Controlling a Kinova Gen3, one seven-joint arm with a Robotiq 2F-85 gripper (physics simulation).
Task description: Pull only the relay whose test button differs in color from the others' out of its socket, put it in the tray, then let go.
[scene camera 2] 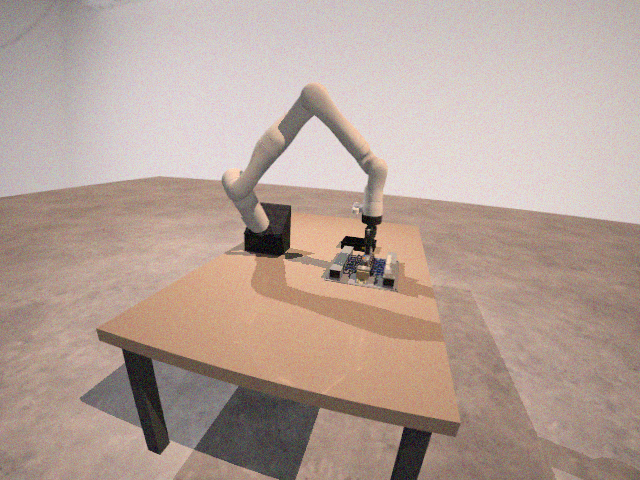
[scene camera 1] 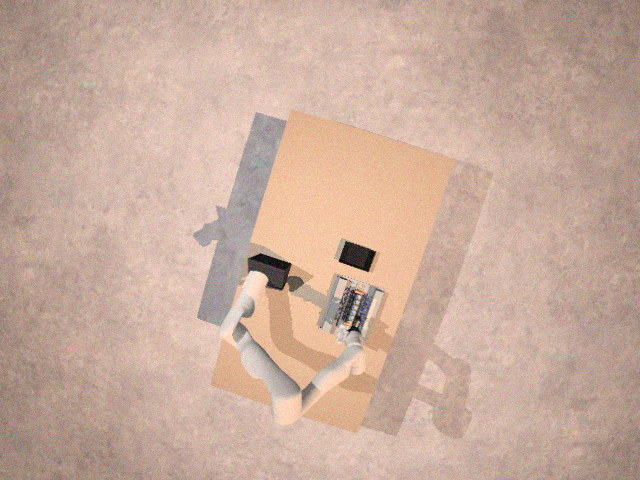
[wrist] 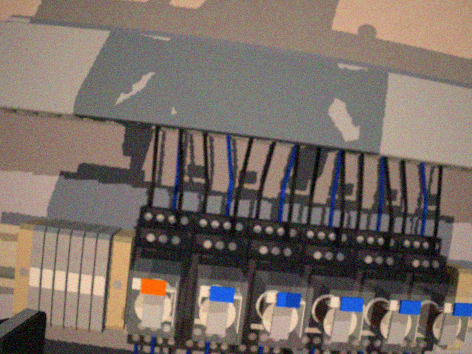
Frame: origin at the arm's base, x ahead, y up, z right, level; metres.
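Seen in the pictures: gripper, fingertip midpoint: (scene camera 2: pixel 369 251) (scene camera 1: pixel 352 325); arm's base at its link origin: (scene camera 2: pixel 259 224) (scene camera 1: pixel 259 277).
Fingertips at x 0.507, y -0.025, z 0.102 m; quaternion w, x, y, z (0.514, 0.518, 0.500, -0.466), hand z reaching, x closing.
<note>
Offsets run from my fingertips to a thing's middle.
The relay with an orange test button @(dx -0.011, dy -0.051, dz +0.007 m) (wrist: pixel 153 286) sits in its socket at the left end of the relay row in the wrist view. The other relays beside it, such as the second relay @(dx -0.010, dy -0.051, dz -0.022 m) (wrist: pixel 216 311), have blue buttons. My gripper (scene camera 1: pixel 355 323) (scene camera 2: pixel 368 253) is open and points down low over the panel. One dark finger shows at the lower left of the wrist view; the other finger does not show there. Which relay lies between the fingertips cannot be told. The black tray @(dx -0.070, dy -0.081, dz -0.328 m) (scene camera 1: pixel 356 255) (scene camera 2: pixel 351 241) stands beyond the panel and holds nothing that I can see.
Grey terminal blocks @(dx -0.012, dy -0.052, dz +0.045 m) (wrist: pixel 70 280) stand left of the relays. A raised grey wire duct @(dx -0.108, dy -0.076, dz -0.048 m) (wrist: pixel 230 95) runs along the panel, with black and blue wires between it and the sockets. The arm's black base block (scene camera 1: pixel 269 270) (scene camera 2: pixel 267 240) stands at the table's left edge.
</note>
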